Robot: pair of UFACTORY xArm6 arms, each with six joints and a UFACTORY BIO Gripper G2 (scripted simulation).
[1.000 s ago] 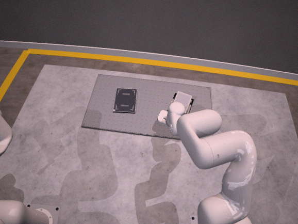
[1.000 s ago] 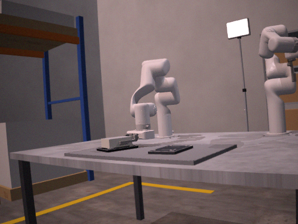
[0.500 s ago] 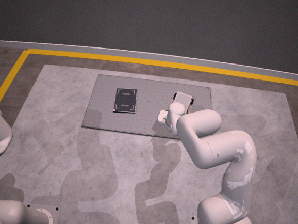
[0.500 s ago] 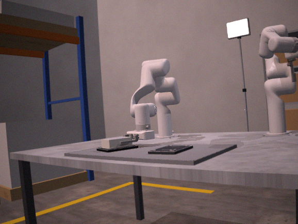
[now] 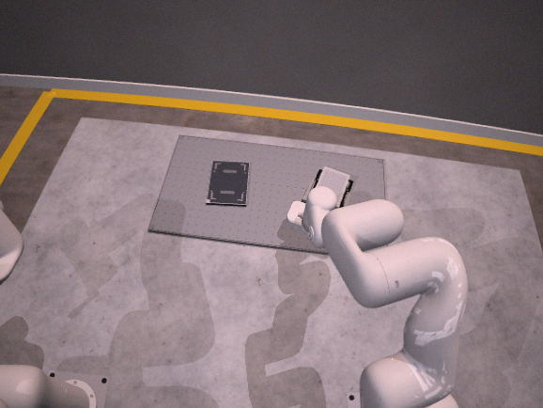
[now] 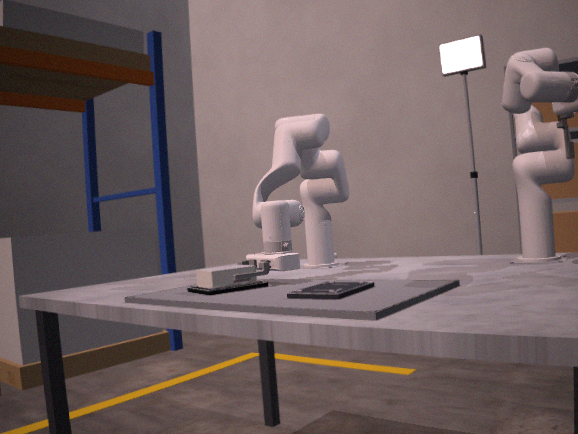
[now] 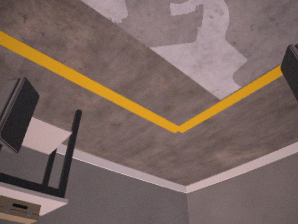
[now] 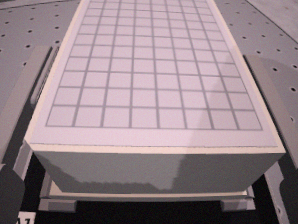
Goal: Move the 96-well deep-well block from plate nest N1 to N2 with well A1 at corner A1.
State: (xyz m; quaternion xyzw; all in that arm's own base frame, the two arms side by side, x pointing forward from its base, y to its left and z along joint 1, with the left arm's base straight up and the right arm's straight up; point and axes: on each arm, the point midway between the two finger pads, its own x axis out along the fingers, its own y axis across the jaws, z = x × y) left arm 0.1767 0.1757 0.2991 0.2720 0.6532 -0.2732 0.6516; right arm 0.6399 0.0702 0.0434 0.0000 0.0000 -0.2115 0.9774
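Now: right hand 10 mm short of the deep-well block. Round my right hand: grey perforated board 160 mm to the left, 40 mm below, 10 mm ahead; then black plate nest 20 mm below, 10 mm ahead.
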